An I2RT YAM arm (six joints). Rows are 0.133 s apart.
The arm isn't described. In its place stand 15 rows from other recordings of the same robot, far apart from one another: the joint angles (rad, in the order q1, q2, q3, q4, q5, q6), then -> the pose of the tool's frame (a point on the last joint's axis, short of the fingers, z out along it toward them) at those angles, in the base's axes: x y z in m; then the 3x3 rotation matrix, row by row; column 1 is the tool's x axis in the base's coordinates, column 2 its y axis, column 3 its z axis.
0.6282, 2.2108, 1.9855, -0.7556, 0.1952, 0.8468 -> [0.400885 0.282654 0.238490], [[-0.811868 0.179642 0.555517], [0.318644 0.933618 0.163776], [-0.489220 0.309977 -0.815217]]
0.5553, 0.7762, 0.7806, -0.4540, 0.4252, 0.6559 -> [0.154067 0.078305 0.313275], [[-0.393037 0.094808 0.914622], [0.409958 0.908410 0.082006], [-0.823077 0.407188 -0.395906]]
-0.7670, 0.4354, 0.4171, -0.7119, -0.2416, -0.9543 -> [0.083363 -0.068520 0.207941], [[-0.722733 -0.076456 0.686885], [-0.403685 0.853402 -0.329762], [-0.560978 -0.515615 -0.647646]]
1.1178, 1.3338, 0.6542, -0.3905, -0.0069, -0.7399 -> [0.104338 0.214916 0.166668], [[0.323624 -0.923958 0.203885], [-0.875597 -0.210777 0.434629], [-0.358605 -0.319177 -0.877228]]
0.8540, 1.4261, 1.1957, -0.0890, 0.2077, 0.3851 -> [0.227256 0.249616 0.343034], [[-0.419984 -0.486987 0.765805], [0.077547 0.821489 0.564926], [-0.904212 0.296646 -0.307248]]
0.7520, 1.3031, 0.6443, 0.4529, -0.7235, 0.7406 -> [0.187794 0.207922 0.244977], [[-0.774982 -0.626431 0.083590], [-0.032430 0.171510 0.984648], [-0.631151 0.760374 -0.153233]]
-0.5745, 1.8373, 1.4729, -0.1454, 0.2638, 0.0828 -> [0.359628 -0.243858 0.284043], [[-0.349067 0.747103 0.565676], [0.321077 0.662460 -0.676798], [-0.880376 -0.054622 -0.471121]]
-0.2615, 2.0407, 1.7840, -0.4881, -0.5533, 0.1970 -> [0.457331 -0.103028 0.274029], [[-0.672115 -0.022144 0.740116], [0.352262 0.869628 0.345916], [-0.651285 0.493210 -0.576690]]
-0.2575, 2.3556, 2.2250, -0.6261, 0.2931, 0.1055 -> [0.515591 -0.146415 0.253671], [[-0.613133 0.514379 0.599568], [0.265717 0.849029 -0.456666], [-0.743950 -0.120682 -0.657247]]
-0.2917, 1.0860, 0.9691, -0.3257, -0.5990, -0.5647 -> [0.236334 -0.050006 0.333810], [[-0.212482 -0.431092 0.876933], [-0.397685 0.857893 0.325373], [-0.892580 -0.279607 -0.353725]]
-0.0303, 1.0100, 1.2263, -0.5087, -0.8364, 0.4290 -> [0.200413 0.020362 0.420041], [[-0.549066 -0.507721 0.663887], [0.295522 0.625081 0.722454], [-0.781788 0.592869 -0.193168]]
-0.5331, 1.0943, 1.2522, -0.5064, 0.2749, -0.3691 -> [0.195914 -0.126827 0.408902], [[-0.530032 0.555009 0.641117], [-0.090410 0.714758 -0.693504], [-0.843144 -0.425543 -0.328666]]
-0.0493, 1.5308, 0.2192, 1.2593, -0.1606, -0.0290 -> [0.239216 -0.006103 0.150147], [[-0.048976 -0.112319 0.992464], [-0.026241 0.993459 0.111137], [-0.998455 -0.020600 -0.051603]]
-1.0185, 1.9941, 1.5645, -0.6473, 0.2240, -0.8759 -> [0.217662 -0.368265 0.210985], [[-0.975803 0.212034 0.053394], [0.155901 0.845907 -0.510035], [-0.153311 -0.489369 -0.858495]]
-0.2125, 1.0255, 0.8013, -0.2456, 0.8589, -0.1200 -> [0.211318 -0.073167 0.299215], [[-0.534836 0.738977 0.409712], [0.035391 0.504057 -0.862945], [-0.844214 -0.447034 -0.295741]]
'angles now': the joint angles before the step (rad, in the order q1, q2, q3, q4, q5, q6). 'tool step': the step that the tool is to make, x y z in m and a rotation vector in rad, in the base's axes. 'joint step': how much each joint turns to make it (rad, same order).
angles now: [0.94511, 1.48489, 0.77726, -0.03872, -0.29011, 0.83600]
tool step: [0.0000, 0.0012, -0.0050, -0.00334, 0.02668, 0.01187]
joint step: [-0.00018, 0.01724, -0.00158, 0.00238, -0.02225, 0.00636]
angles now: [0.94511, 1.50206, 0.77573, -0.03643, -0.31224, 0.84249]
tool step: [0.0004, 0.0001, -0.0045, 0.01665, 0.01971, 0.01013]
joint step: [-0.00399, 0.01145, -0.01245, 0.02881, -0.02796, 0.00941]
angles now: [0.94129, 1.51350, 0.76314, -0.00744, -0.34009, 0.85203]
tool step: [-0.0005, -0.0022, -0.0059, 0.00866, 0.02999, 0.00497]
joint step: [-0.00609, 0.00712, -0.01942, 0.02082, -0.02822, 0.01451]
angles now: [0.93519, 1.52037, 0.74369, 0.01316, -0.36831, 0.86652]
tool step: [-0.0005, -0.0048, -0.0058, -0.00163, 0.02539, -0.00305]
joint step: [-0.01034, -0.00040, -0.02348, 0.01010, -0.01872, 0.00951]
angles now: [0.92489, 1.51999, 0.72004, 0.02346, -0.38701, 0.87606]
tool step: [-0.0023, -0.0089, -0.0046, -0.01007, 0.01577, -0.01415]
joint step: [-0.01261, -0.02069, -0.03546, -0.00049, -0.00345, 0.00608]
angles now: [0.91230, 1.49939, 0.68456, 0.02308, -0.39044, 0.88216]
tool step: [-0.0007, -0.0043, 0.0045, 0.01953, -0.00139, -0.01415]
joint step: [-0.00767, -0.02943, -0.01290, 0.00482, -0.00308, 0.01332]
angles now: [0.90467, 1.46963, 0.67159, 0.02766, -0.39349, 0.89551]
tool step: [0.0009, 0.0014, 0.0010, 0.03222, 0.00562, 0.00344]
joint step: [-0.00180, 0.00266, -0.00404, 0.03456, -0.02052, 0.01534]
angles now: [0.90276, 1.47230, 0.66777, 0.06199, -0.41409, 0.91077]
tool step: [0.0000, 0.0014, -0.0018, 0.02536, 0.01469, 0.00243]
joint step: [0.00083, 0.00897, -0.00874, 0.03718, -0.01941, 0.02103]
